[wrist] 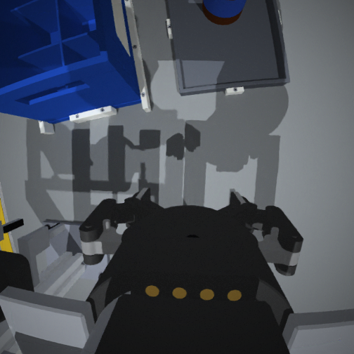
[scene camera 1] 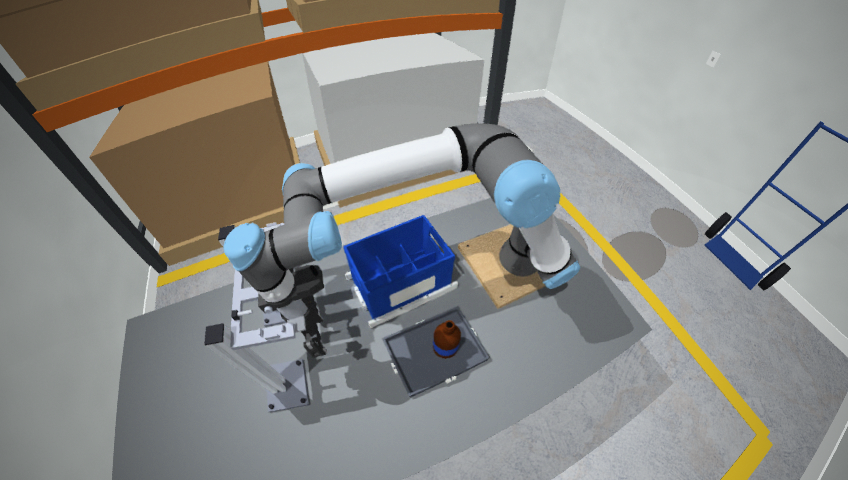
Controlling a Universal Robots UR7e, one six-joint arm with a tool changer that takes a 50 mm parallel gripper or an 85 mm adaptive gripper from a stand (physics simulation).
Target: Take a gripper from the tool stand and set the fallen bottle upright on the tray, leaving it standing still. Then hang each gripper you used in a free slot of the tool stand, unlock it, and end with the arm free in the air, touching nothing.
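Places are measured from the arm's base along level axes (x ahead, y right, z down), in metres.
Pixels of known places: arm's base, origin of the base link: (scene camera 1: 519, 258).
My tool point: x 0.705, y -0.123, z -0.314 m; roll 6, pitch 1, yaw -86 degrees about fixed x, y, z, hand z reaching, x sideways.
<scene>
For each thing: its top centre in the pictures, then the offset to it from my tool point. "spot": a spot on its surface instead.
- brown bottle with a blue band, middle of its top: (scene camera 1: 449, 324) dz +0.178, dx -0.338, dy -0.076 m
- dark grey tray, surface spot: (scene camera 1: 416, 365) spot: dz +0.333, dx -0.239, dy -0.102 m
- blue divided crate, middle of its top: (scene camera 1: 397, 250) dz +0.163, dx -0.286, dy +0.185 m
- post, surface spot: (scene camera 1: 252, 365) spot: dz +0.106, dx +0.146, dy -0.067 m
The brown bottle with a blue band (scene camera 1: 446, 340) (wrist: 223, 7) stands upright on the dark grey tray (scene camera 1: 416, 365) (wrist: 225, 55); its upper part is cut off in the wrist view. My gripper (scene camera 1: 314, 346) (wrist: 191, 197), the adaptive one with black jointed fingers, is open, with no object between its fingertips. It is on the arm, at the front part of the tool stand (scene camera 1: 258, 338) (wrist: 56, 275), well to the left of the tray in the scene view. The wrist hides part of the stand, and whether the gripper rests in a slot cannot be told.
The blue divided crate (scene camera 1: 410, 279) (wrist: 117, 75) stands between the stand and the robot's wooden base plate (scene camera 1: 484, 264), behind the tray. A stand post (scene camera 1: 252, 365) rises at the front left. Boxes on a rack (scene camera 1: 502, 65) stand at the back, a blue hand truck (scene camera 1: 734, 261) at the right.
</scene>
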